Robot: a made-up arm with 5 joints.
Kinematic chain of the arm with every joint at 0, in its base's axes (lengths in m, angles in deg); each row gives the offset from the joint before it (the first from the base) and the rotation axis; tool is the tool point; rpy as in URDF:
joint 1: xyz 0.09 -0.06 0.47 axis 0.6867 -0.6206 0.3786
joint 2: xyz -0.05 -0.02 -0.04 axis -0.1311 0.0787 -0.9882
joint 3: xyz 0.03 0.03 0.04 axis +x
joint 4: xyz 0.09 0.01 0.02 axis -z
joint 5: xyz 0.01 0 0.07 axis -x
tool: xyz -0.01 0.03 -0.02 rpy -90 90 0
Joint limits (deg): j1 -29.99..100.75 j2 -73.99..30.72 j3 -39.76..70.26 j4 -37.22..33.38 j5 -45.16..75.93
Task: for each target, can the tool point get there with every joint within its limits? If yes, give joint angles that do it. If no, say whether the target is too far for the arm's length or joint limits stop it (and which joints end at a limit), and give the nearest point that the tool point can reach.
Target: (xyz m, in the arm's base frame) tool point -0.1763 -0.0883 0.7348
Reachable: no: too far | nearest point -0.0543 -0.0488 0.5728 | short by 0.207 m
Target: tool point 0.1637 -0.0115 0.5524
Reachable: yes | joints 18.68 10.31 -19.42 13.03 -11.18
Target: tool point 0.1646 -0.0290 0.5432
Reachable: yes | joints 20.21 20.81 -21.62 -13.55 -8.52
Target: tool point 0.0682 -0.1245 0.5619
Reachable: yes | joints 78.17 -25.86 46.79 9.73 -19.00
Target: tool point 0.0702 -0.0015 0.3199
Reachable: no: joint limits stop it (at a limit: joint 1, joint 3) | nearest point 0.1453 0.0353 0.4526 | short by 0.157 m
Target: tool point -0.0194 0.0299 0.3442
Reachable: no: joint limits stop it (at a limit: joint 1, joint 2, joint 3) | nearest point -0.0539 -0.0719 0.3966 | short by 0.120 m
